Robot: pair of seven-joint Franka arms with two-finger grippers.
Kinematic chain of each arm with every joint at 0, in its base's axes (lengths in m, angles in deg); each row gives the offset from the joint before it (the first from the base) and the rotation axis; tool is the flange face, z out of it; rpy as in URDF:
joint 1: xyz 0 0 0.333 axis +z
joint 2: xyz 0 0 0 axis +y
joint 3: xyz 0 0 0.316 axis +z
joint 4: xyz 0.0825 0 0 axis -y
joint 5: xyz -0.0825 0 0.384 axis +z
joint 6: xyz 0 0 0 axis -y
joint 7: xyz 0.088 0 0 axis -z
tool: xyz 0 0 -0.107 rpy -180 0 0
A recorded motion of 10 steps. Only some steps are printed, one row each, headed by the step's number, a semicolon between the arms.
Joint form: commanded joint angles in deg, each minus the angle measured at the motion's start. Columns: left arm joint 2, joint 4, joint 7, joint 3, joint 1, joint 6, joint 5; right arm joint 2, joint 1, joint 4, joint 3, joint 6, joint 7, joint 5.
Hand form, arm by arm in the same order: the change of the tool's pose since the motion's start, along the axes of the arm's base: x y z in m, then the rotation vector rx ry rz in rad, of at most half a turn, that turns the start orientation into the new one. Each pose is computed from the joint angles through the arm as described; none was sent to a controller.
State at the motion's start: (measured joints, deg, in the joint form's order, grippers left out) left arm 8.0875 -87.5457 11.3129 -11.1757 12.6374 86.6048 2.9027; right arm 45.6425 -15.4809 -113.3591 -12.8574 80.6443 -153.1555 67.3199
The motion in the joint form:
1: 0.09 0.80 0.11 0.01 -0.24 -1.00 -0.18; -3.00 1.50 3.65 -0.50 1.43 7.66 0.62
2: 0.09 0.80 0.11 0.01 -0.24 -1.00 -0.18; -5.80 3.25 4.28 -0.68 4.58 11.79 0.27
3: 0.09 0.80 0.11 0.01 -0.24 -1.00 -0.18; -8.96 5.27 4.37 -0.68 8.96 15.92 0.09
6: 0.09 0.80 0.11 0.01 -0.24 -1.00 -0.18; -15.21 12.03 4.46 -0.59 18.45 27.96 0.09
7: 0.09 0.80 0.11 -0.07 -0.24 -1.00 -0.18; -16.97 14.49 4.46 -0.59 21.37 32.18 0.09
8: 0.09 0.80 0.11 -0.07 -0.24 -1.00 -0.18; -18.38 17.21 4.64 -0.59 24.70 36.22 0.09
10: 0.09 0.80 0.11 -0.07 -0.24 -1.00 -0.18; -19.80 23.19 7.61 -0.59 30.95 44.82 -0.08
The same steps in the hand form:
1: -0.0006 -0.0024 0.0043 -0.0038 0.0050 -0.0049; 0.0405 -0.0056 0.0392 -0.0649 0.0207 -0.0102
2: -0.0006 -0.0024 0.0043 -0.0038 0.0050 -0.0049; 0.0598 -0.0009 0.0640 -0.1346 0.0304 -0.0144
3: -0.0006 -0.0024 0.0043 -0.0038 0.0050 -0.0049; 0.0783 0.0072 0.0901 -0.2137 0.0351 -0.0336
6: -0.0006 -0.0024 0.0043 -0.0038 0.0050 -0.0049; 0.1160 0.0534 0.1460 -0.3564 0.0863 -0.0837
7: -0.0006 -0.0032 0.0043 -0.0039 0.0050 -0.0063; 0.1255 0.0724 0.1629 -0.3928 0.1080 -0.1041
8: -0.0006 -0.0032 0.0043 -0.0039 0.0050 -0.0063; 0.1350 0.0938 0.1777 -0.4312 0.1249 -0.1269
10: -0.0006 -0.0032 0.0043 -0.0039 0.0050 -0.0063; 0.1616 0.1454 0.2129 -0.4971 0.1371 -0.1719

